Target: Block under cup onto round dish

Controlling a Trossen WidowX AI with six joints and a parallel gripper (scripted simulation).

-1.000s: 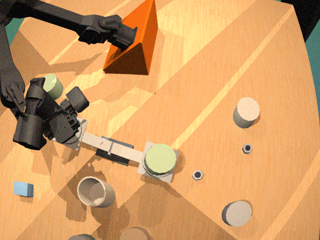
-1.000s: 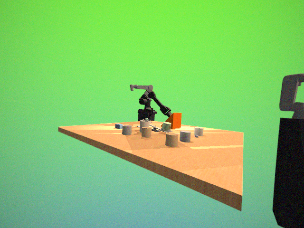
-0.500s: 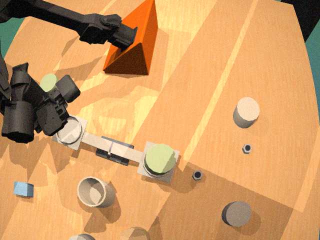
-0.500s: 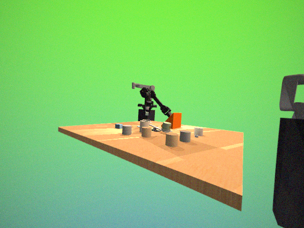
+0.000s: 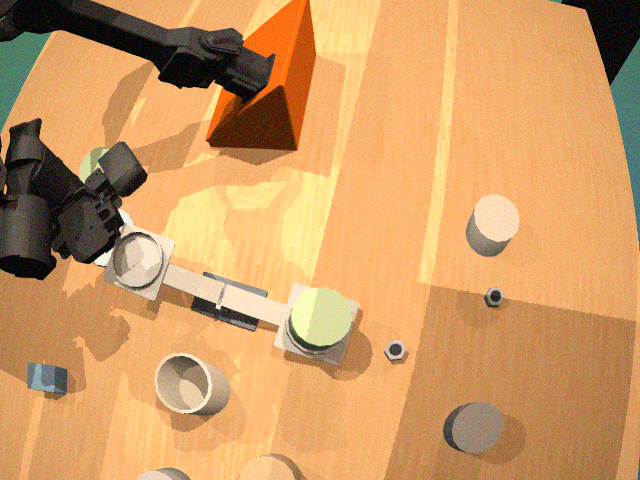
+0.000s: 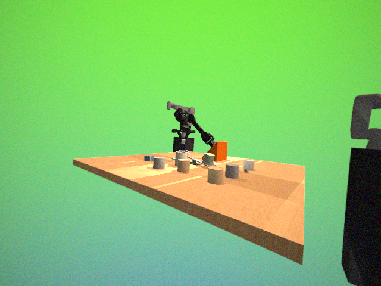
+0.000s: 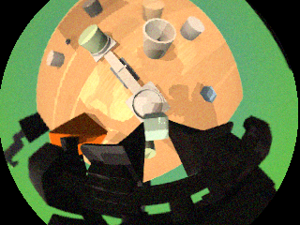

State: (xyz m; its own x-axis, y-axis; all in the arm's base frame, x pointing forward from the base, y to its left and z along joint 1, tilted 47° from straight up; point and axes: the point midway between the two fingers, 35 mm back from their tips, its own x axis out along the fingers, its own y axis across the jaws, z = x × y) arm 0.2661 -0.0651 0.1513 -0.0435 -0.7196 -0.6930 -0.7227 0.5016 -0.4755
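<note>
Right now my gripper tip is 5 cm past the round white dish, 9 cm to the left of it and 15 cm above it. Round my gripper tip: pale green block 1 cm above; then blue block 21 cm ahead, 16 cm to the right, 14 cm below; then beige cup 16 cm ahead, 11 cm to the left, 11 cm below.
</note>
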